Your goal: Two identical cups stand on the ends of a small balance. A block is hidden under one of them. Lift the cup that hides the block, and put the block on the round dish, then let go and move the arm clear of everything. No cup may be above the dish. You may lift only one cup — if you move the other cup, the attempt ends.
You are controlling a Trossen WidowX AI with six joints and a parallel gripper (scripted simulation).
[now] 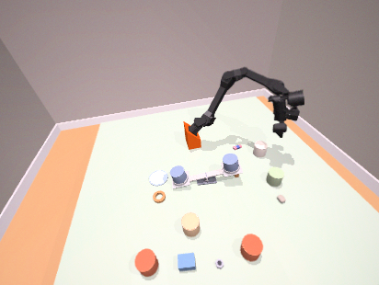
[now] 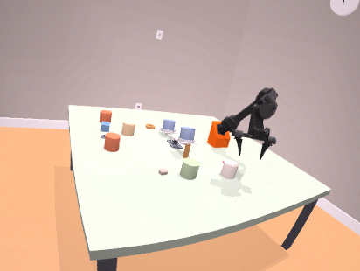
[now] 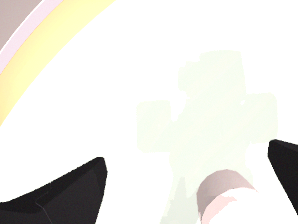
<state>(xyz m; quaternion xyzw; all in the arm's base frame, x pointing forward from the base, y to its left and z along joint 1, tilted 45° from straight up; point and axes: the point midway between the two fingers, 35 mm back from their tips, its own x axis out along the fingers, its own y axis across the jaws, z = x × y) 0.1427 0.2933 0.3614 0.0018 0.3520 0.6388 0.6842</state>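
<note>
Right now my gripper tip is 56 cm to the left of the lavender block, 16 cm short of it and 10 cm above it. The rest, counted from my gripper tip: balance 43 cm to the right, 16 cm ahead, 10 cm below; green cylinder 19 cm ahead, 11 cm to the right, 10 cm below; whitish cylinder 10 cm below, 9 cm to the right, 1 cm behind.
</note>
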